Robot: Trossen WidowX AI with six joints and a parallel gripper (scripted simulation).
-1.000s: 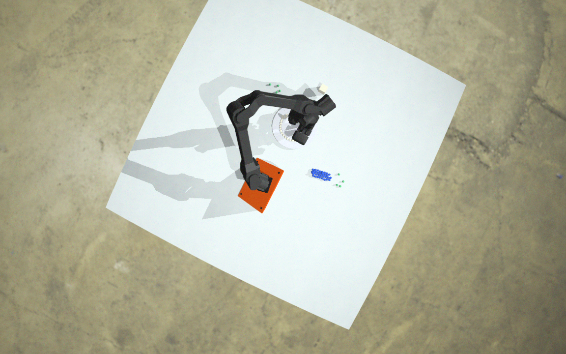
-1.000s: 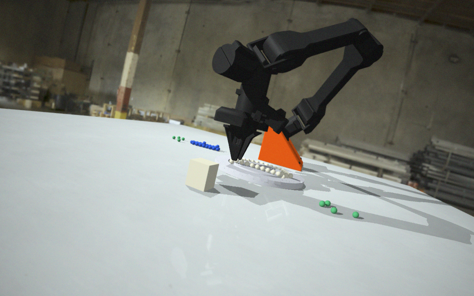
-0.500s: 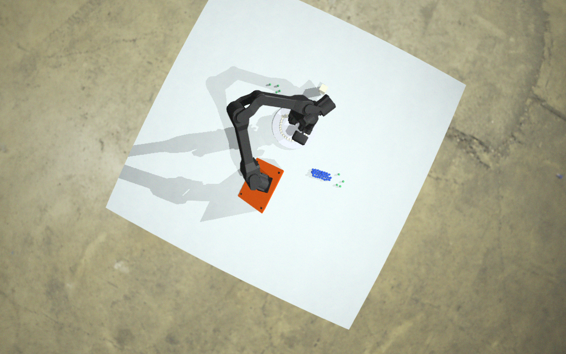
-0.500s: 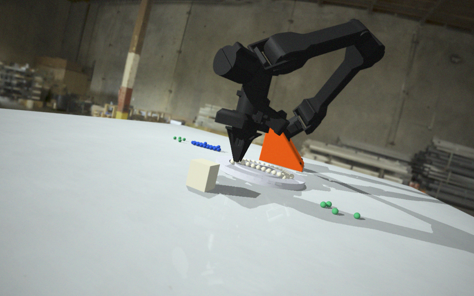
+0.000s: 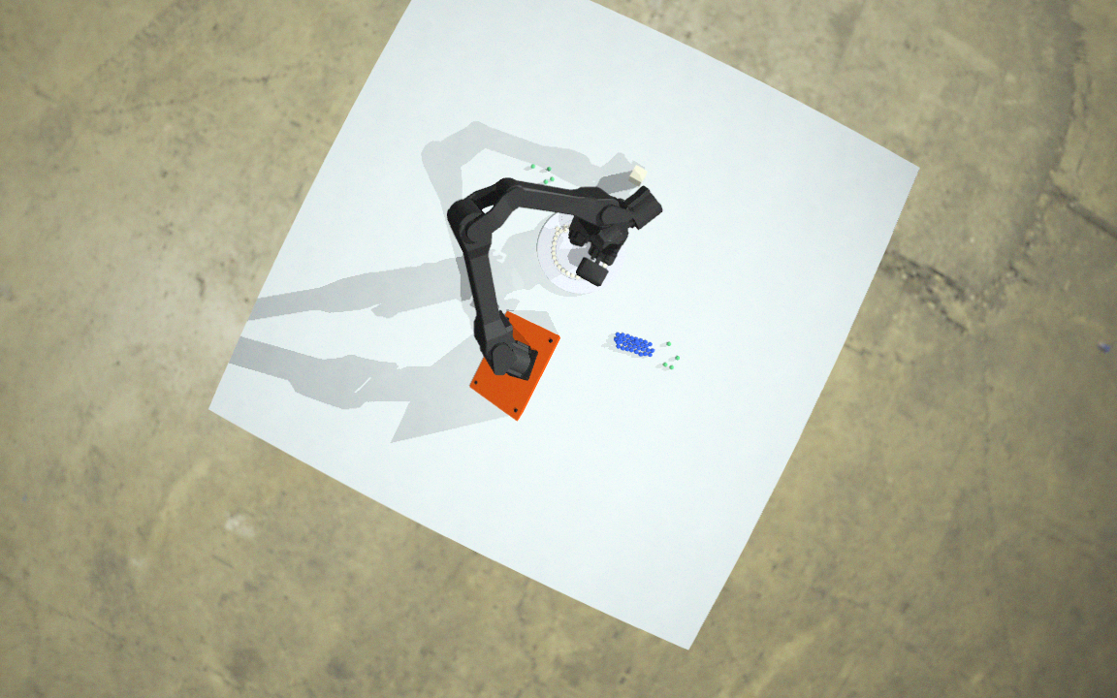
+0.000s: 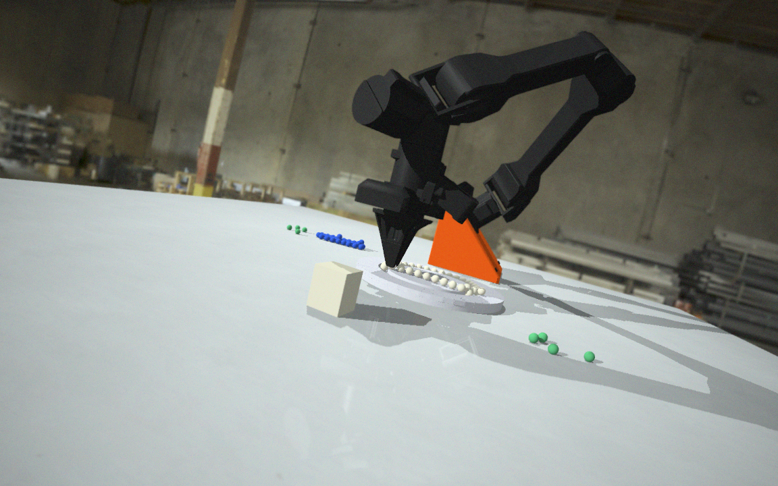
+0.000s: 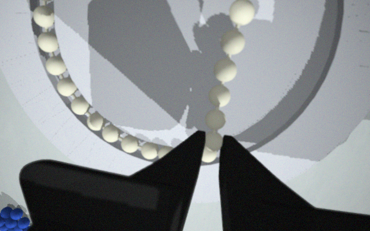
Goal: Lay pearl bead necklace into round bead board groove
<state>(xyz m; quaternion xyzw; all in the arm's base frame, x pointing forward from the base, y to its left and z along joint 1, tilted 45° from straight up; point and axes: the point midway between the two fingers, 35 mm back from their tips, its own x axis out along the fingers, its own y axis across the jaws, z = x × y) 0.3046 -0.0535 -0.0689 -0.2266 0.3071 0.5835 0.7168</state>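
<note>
Right now the round bead board is 20 mm behind my gripper tip, 50 mm to the left of it and 10 mm below it. The rest, counted from my gripper tip: cream cube (180 mm ahead, 10 mm to the right).
</note>
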